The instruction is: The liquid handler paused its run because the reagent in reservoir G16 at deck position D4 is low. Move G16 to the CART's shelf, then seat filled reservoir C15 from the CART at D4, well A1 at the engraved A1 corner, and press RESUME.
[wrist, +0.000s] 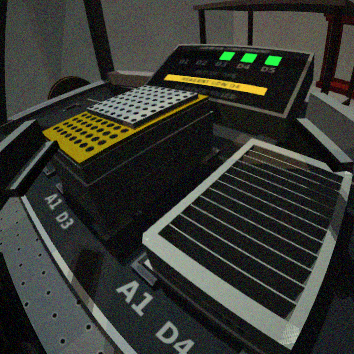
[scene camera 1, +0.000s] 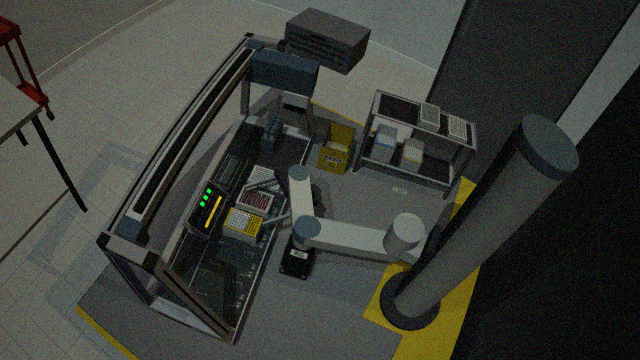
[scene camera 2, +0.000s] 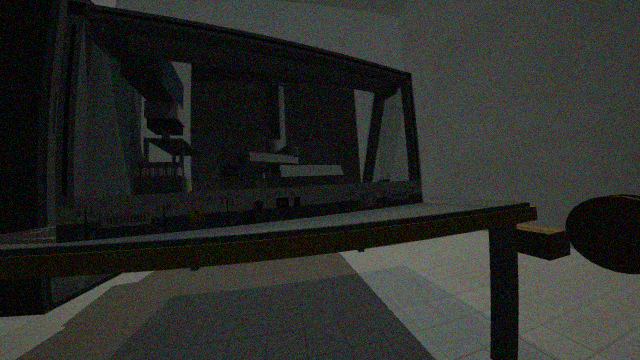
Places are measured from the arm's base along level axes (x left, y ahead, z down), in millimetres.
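Pixels of known places: gripper, fingertip midpoint: (wrist: 169,115) (scene camera 1: 253,205); arm's base, link origin: (scene camera 1: 410,301).
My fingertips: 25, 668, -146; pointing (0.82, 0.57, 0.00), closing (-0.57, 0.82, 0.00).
Ahead of a thing's pixels: the offset from my fingertips to its top centre, as dx, dy, dz. "pt": to the spot under its first point.
Reservoir G16 @[-53, +26, +44] (scene camera 1: 256,200) (wrist: 250,225) is a white-rimmed trough with many narrow dark channels. It sits at D4, beside the engraved "A1 D4" in the wrist view. My gripper (scene camera 1: 256,206) (wrist: 169,115) is open and empty, with one finger at each side of the wrist view and G16 between and below them. The cart (scene camera 1: 397,109) holds two pale plate-like items on its top, a left one @[-580, -409, -248] (scene camera 1: 430,115) and a right one @[-610, -536, -231] (scene camera 1: 457,128); I cannot tell which is C15. The screen @[pt +111, +137, +5] (scene camera 1: 205,209) (wrist: 235,75) shows a yellow low-reagent bar for D4. RESUME is not legible.
A yellow tip box @[+70, -1, +10] (scene camera 1: 242,224) (wrist: 102,127) stands at D3, close beside G16. A white rack @[-173, +52, +61] (scene camera 1: 262,175) stands on G16's other side. A yellow waste bin @[-476, -108, -2] (scene camera 1: 333,159) stands between deck and cart. The cart's lower shelf holds a blue-marked box @[-550, -283, -70] (scene camera 1: 385,144) and a yellow-marked box @[-580, -409, -37] (scene camera 1: 412,156).
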